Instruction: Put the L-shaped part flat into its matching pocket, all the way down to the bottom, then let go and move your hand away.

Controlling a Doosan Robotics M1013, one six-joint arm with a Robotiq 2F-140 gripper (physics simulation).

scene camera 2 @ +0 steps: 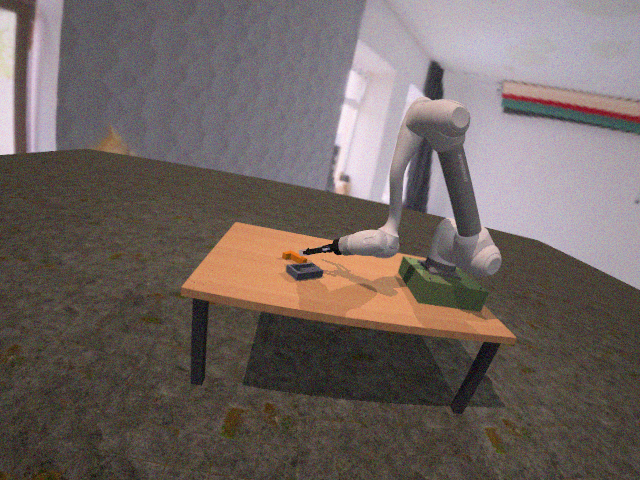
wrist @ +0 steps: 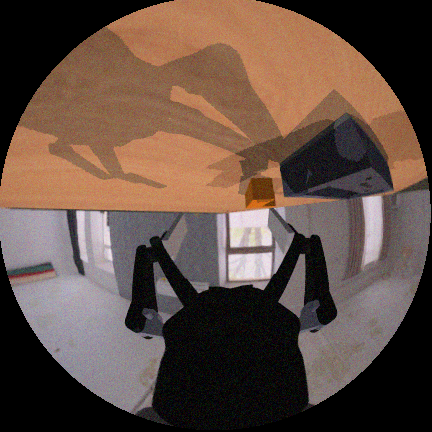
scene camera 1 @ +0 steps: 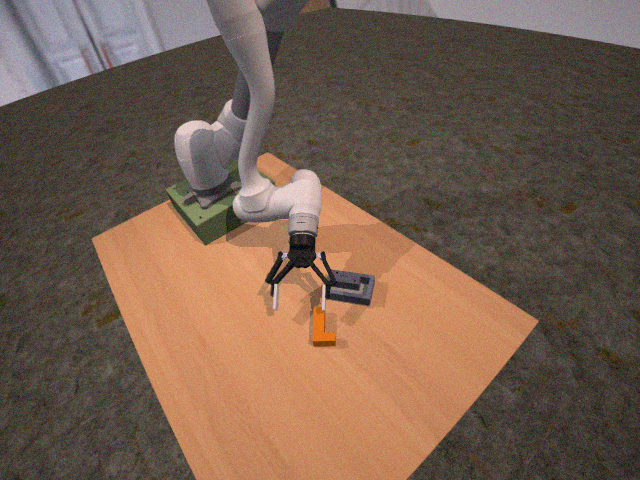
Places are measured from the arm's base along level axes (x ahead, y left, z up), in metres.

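Where they show: gripper, between the fingertips: [wrist: 226, 219] [scene camera 1: 299, 310]; arm's base, origin of its link: [scene camera 2: 438, 270] [scene camera 1: 214, 189].
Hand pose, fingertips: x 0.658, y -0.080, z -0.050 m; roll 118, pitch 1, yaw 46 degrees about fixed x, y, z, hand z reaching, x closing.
Things, the pixels of their top centre, and the offset from my fingertips. Level surfaces: height alone.
- orange L-shaped part, centre of its top: [wrist: 264, 203] [scene camera 1: 324, 323] [scene camera 2: 295, 255] 0.066 m ahead, 0.031 m left, 0.024 m down
- dark grey block, centre of its top: [wrist: 352, 192] [scene camera 1: 349, 283] [scene camera 2: 305, 267] 0.016 m ahead, 0.172 m left, 0.017 m down
- wooden table, height of its surface: 0.054 m down
The orange L-shaped part [scene camera 1: 318, 324] [scene camera 2: 294, 256] [wrist: 260, 192] lies flat on the table, outside the pocket and apart from the block. The dark grey block [scene camera 1: 351, 298] [scene camera 2: 305, 275] [wrist: 330, 165] with the recessed pocket lies beside it, nearer the arm's base; one finger partly covers it in scene camera 1. My gripper [scene camera 1: 299, 305] [scene camera 2: 302, 253] [wrist: 226, 219] is open and empty, tilted nearly level above the table. In scene camera 1 its right fingertip shows by the near end of the L-shaped part's long leg. The pocket's inside is hidden in the wrist view.
The arm stands on a green base block [scene camera 1: 206, 227] [scene camera 2: 444, 291] at the far end of the wooden table [scene camera 1: 248, 387] [scene camera 2: 242, 289]. The arm's shadow falls across the table around the grey block. The table edge shows behind the L-shaped part in the wrist view.
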